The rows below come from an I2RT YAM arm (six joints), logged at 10 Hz.
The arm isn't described. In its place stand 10 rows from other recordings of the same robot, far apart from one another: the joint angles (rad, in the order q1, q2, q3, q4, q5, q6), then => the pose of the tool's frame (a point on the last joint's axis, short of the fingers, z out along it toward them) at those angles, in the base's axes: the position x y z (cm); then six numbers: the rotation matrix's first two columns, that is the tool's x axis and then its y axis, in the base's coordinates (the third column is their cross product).
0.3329 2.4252 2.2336 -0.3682 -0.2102 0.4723 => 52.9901, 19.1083, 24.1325, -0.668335, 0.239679, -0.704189, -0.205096, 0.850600, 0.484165
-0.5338 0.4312 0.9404 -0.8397 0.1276 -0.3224 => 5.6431, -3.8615, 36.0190, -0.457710, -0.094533, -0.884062, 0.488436, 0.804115, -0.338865
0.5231 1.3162 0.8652 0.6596 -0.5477 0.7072 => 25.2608, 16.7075, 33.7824, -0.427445, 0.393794, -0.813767, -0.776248, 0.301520, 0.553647
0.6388 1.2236 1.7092 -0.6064 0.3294 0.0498 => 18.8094, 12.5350, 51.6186, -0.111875, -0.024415, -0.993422, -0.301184, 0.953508, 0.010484
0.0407 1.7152 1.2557 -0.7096 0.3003 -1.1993 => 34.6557, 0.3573, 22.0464, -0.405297, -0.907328, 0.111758, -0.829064, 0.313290, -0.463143
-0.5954 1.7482 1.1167 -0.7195 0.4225 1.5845 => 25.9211, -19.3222, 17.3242, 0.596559, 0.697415, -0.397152, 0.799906, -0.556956, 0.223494
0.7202 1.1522 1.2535 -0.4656 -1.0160 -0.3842 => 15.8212, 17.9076, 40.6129, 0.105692, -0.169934, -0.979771, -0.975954, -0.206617, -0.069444
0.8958 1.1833 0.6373 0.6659 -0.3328 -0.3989 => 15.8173, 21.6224, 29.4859, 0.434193, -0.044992, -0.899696, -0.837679, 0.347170, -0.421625
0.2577 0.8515 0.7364 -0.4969 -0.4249 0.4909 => 17.3649, 6.0944, 28.2420, -0.753202, 0.245654, -0.610198, -0.230624, 0.770145, 0.594718
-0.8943 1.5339 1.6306 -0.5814 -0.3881 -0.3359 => 22.5218, -25.8992, 41.0862, -0.444221, 0.065945, -0.893487, 0.387372, 0.913386, -0.125179
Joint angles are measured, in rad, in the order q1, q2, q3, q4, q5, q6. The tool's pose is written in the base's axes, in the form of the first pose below.
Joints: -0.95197, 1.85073, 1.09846, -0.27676, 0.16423, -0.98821
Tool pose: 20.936, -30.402, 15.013, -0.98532, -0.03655, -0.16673, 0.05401, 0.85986, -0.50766
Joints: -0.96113, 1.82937, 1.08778, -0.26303, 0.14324, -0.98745
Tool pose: 20.614, -30.403, 15.529, -0.98003, -0.03949, -0.19491, 0.06778, 0.85507, -0.51406
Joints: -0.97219, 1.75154, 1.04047, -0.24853, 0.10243, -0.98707
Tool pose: 19.705, -29.535, 16.916, -0.96764, -0.05440, -0.24640, 0.08608, 0.84675, -0.52498
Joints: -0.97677, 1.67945, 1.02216, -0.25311, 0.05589, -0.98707
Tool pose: 19.225, -28.820, 18.724, -0.95001, -0.08190, -0.30127, 0.09775, 0.83843, -0.53617
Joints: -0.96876, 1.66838, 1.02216, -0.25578, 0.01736, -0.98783
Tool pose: 19.510, -28.503, 19.063, -0.93764, -0.10934, -0.32996, 0.08607, 0.84666, -0.52513
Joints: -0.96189, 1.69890, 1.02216, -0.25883, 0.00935, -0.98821
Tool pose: 19.840, -28.510, 18.046, -0.94089, -0.11053, -0.32017, 0.06857, 0.86353, -0.49962
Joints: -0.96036, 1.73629, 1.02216, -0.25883, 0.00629, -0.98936
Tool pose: 20.022, -28.660, 16.818, -0.94666, -0.10462, -0.30479, 0.05519, 0.87921, -0.47322
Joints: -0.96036, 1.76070, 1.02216, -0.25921, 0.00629, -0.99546
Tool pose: 20.091, -28.759, 16.010, -0.95119, -0.10396, -0.29058, 0.04279, 0.88803, -0.45778
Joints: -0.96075, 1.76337, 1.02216, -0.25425, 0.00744, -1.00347
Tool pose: 20.110, -28.816, 15.951, -0.95146, -0.11080, -0.28713, 0.03631, 0.88602, -0.46223
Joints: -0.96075, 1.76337, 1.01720, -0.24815, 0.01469, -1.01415
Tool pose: 20.060, -28.790, 15.848, -0.95348, -0.11773, -0.27753, 0.02761, 0.88261, -0.46929
